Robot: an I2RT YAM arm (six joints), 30 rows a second.
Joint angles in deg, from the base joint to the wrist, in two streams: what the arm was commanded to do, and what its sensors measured. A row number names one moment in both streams.
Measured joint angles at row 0:
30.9, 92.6, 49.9, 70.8, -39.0, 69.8
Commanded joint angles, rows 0 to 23:
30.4, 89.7, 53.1, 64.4, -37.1, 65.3
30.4, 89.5, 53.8, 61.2, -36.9, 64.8
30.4, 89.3, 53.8, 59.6, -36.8, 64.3
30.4, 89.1, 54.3, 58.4, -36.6, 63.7
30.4, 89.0, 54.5, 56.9, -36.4, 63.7
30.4, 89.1, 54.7, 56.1, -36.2, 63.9
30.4, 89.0, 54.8, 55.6, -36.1, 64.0
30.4, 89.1, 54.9, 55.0, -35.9, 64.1
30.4, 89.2, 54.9, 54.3, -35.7, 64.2
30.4, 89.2, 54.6, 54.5, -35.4, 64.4
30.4, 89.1, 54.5, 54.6, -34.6, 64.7
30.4, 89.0, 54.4, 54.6, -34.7, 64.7
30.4, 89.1, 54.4, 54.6, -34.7, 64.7
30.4, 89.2, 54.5, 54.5, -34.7, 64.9
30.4, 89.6, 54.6, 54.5, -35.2, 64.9
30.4, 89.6, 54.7, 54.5, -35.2, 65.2
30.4, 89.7, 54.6, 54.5, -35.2, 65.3
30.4, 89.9, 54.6, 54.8, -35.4, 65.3
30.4, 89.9, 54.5, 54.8, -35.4, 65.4
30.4, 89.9, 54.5, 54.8, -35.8, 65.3
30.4, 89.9, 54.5, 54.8, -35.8, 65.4
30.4, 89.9, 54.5, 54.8, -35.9, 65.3
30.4, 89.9, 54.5, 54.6, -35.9, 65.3
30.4, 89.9, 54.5, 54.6, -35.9, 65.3
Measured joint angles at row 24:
30.8, 91.4, 52.4, 53.2, -37.1, 67.9
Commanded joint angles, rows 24 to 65:
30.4, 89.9, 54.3, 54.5, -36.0, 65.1
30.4, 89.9, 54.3, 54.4, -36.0, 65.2
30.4, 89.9, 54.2, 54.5, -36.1, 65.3
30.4, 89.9, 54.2, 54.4, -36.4, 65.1
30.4, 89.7, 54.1, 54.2, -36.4, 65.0
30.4, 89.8, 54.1, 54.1, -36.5, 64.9
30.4, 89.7, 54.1, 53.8, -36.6, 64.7
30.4, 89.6, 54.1, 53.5, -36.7, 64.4
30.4, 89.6, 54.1, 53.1, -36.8, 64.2
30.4, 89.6, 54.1, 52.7, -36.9, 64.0
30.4, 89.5, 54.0, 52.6, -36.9, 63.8
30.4, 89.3, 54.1, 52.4, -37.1, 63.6
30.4, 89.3, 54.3, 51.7, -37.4, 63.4
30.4, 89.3, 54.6, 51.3, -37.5, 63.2
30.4, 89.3, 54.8, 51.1, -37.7, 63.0
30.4, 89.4, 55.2, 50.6, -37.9, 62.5
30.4, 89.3, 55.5, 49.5, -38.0, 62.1
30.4, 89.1, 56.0, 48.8, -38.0, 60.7
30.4, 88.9, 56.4, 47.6, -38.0, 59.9
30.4, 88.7, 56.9, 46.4, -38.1, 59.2
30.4, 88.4, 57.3, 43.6, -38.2, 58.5
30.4, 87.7, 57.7, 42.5, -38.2, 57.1
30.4, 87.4, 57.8, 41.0, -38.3, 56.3
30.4, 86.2, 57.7, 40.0, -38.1, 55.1
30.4, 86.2, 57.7, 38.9, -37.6, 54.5
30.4, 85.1, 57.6, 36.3, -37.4, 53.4
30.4, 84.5, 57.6, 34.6, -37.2, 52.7
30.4, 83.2, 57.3, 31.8, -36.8, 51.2
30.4, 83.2, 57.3, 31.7, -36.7, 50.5
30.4, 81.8, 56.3, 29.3, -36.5, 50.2
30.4, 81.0, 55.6, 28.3, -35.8, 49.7
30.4, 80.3, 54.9, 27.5, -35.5, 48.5
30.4, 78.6, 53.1, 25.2, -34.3, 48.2
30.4, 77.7, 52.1, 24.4, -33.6, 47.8
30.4, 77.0, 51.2, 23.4, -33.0, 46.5
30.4, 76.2, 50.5, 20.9, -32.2, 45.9
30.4, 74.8, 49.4, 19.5, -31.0, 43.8
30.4, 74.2, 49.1, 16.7, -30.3, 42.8
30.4, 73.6, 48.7, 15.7, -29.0, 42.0
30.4, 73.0, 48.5, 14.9, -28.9, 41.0
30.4, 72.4, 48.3, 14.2, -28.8, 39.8
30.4, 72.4, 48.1, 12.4, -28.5, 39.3
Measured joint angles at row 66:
30.7, 74.5, 49.0, 19.2, -31.7, 45.0
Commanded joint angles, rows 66 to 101:
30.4, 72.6, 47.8, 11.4, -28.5, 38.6
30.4, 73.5, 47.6, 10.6, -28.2, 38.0
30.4, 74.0, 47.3, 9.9, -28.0, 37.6
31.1, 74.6, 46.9, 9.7, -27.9, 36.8
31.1, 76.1, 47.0, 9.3, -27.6, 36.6
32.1, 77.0, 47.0, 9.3, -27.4, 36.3
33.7, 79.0, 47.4, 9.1, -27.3, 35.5
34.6, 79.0, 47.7, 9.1, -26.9, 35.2
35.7, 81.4, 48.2, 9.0, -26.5, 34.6
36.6, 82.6, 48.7, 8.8, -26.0, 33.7
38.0, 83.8, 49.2, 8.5, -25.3, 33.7
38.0, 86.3, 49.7, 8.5, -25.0, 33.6
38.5, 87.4, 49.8, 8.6, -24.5, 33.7
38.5, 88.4, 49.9, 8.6, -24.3, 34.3
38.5, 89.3, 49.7, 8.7, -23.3, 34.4
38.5, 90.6, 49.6, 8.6, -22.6, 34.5
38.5, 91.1, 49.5, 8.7, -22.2, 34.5
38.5, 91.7, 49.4, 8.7, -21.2, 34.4
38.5, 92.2, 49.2, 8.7, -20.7, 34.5
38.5, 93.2, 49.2, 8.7, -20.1, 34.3
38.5, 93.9, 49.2, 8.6, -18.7, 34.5
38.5, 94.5, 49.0, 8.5, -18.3, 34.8
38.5, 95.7, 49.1, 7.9, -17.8, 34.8
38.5, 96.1, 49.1, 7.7, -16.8, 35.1
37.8, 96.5, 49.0, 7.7, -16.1, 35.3
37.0, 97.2, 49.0, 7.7, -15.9, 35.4
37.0, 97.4, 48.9, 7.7, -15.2, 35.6
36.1, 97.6, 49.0, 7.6, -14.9, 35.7
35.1, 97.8, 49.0, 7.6, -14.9, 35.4
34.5, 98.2, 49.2, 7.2, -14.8, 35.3
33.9, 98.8, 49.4, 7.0, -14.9, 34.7
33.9, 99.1, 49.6, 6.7, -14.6, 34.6
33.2, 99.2, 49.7, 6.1, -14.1, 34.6
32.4, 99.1, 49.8, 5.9, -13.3, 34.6
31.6, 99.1, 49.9, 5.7, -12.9, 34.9
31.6, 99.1, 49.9, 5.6, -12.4, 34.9
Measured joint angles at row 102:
33.6, 97.9, 48.8, 7.7, -17.3, 35.8
